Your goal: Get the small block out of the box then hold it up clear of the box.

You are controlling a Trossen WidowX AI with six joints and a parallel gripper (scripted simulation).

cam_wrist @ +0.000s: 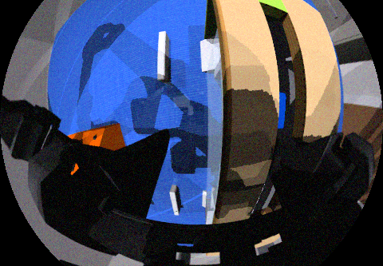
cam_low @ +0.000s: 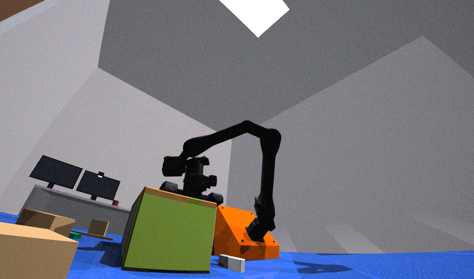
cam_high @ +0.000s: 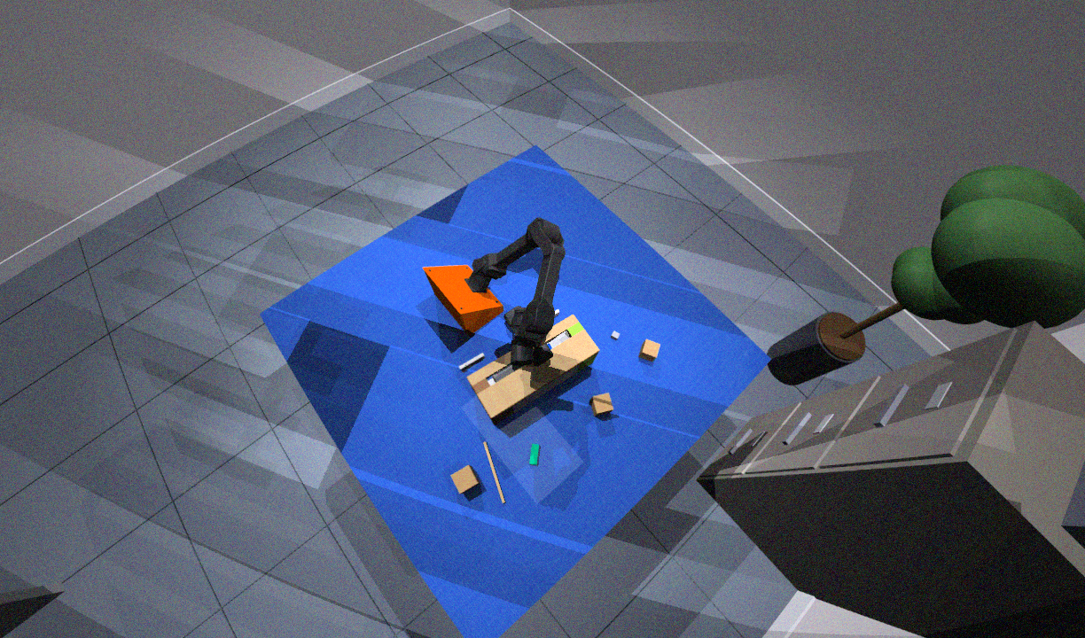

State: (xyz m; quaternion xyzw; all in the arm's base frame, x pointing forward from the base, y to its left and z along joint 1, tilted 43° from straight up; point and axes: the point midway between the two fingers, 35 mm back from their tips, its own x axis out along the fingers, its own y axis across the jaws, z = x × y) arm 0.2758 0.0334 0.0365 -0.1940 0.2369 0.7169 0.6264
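The blue block lies 5 cm ahead of my gripper tip and 2 cm to the left of it. Round my gripper tip: grey cube 27 cm to the left, 11 cm ahead, 8 cm below; tan box 4 cm to the right, 4 cm ahead, 2 cm below; green piece 29 cm ahead, 17 cm to the right, 8 cm below.
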